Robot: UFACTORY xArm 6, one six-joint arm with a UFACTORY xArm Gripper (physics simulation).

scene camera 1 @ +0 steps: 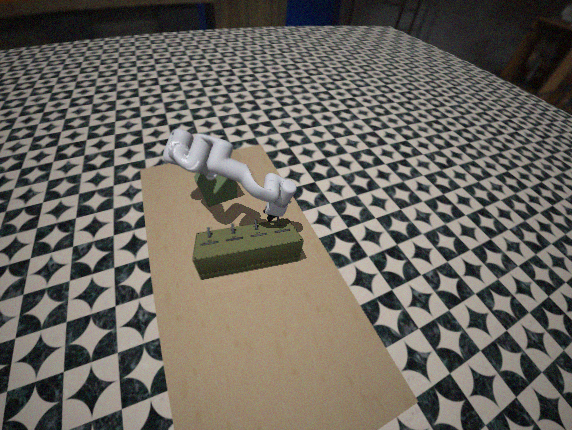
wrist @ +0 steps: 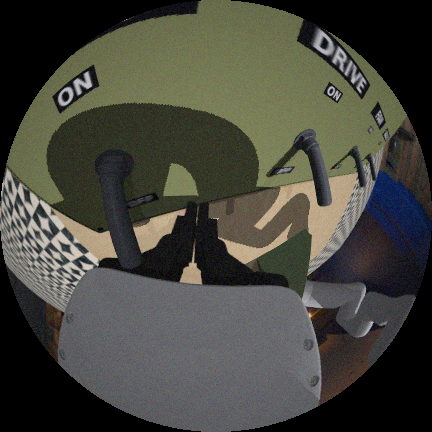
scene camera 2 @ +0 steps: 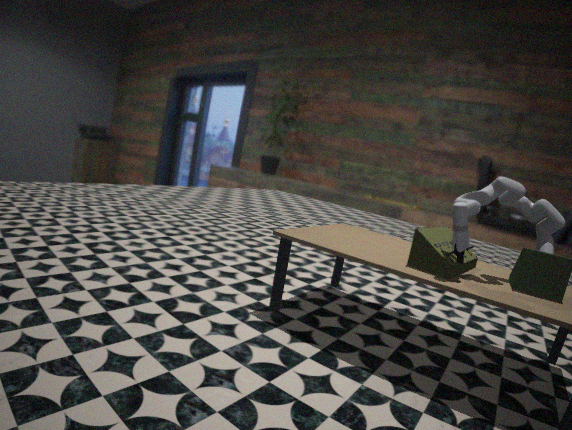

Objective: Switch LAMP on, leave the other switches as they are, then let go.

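Where they show: gripper, fingertip midpoint: [scene camera 1: 269, 219] [wrist: 197, 216] [scene camera 2: 460, 262]; arm's base at its link origin: [scene camera 2: 543, 266].
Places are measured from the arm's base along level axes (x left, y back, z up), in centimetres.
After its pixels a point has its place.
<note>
The green switch box [scene camera 1: 250, 252] {x -9.7, y -63.8, z 3.5 cm} [scene camera 2: 425, 252] {x 16.7, y -64.1, z -4.9 cm} [wrist: 240, 65] stands on the table with a sloping top. The LAMP lever [wrist: 117, 215] {x 13.5, y -51.4, z -2.1 cm} is at the box's end, beside an ON label [wrist: 76, 89], and leans away from it, to the OFF side. The LAMP name plate is cut off at the top of the wrist view. My gripper [scene camera 1: 271, 219] {x 11.8, y -45.5, z -6.5 cm} [scene camera 2: 459, 259] {x 11.8, y -45.5, z -6.5 cm} [wrist: 197, 216] {x 11.8, y -45.5, z -6.5 cm} is shut and empty, low at the box's lower edge. In the wrist view its fingers are right of the LAMP lever; contact cannot be told. In scene camera 1 the arm's end hides the LAMP lever.
The DRIVE lever [wrist: 320, 175] {x 3.0, y -47.3, z -2.0 cm} is the neighbour, also leaning to the OFF side. Two further levers [wrist: 359, 167] {x -8.3, y -43.5, z -2.4 cm} [wrist: 371, 167] {x -19.5, y -39.5, z -2.6 cm} follow along the box. A dark green block [scene camera 1: 218, 191] {x -3.5, y -14.0, z -4.2 cm} [scene camera 2: 540, 275] {x 8.2, y -2.8, z -3.8 cm} [wrist: 287, 262] {x 0.4, y -14.5, z -7.8 cm} stands near the arm's base on the wooden table [scene camera 1: 260, 330] {x -20.9, y -91.0, z -14.0 cm} [scene camera 2: 340, 240] {x -3.6, y -115.1, z -14.0 cm}.
</note>
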